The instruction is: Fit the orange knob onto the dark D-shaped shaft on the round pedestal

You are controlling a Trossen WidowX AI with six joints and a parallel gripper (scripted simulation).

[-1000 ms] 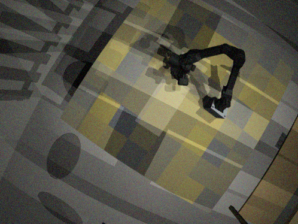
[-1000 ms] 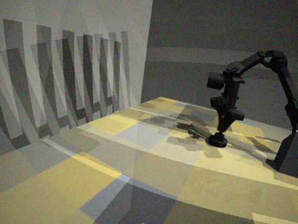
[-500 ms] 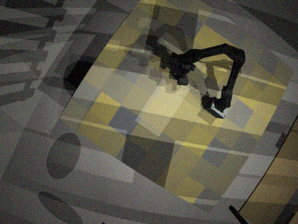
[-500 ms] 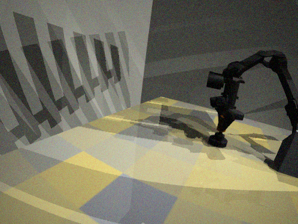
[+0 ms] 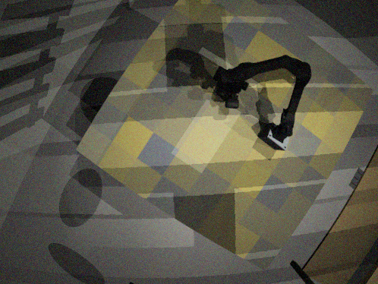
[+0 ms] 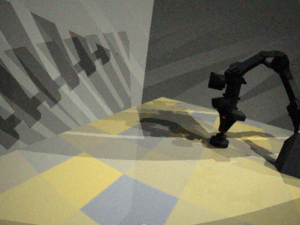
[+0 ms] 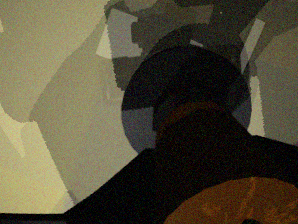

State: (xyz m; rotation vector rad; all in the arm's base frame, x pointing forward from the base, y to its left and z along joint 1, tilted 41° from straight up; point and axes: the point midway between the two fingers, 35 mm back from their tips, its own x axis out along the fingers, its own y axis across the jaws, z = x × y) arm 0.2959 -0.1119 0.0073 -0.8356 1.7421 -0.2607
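My gripper tip is now 2 cm below the orange knob. Round my gripper tip: round dark pedestal: 4 cm below.
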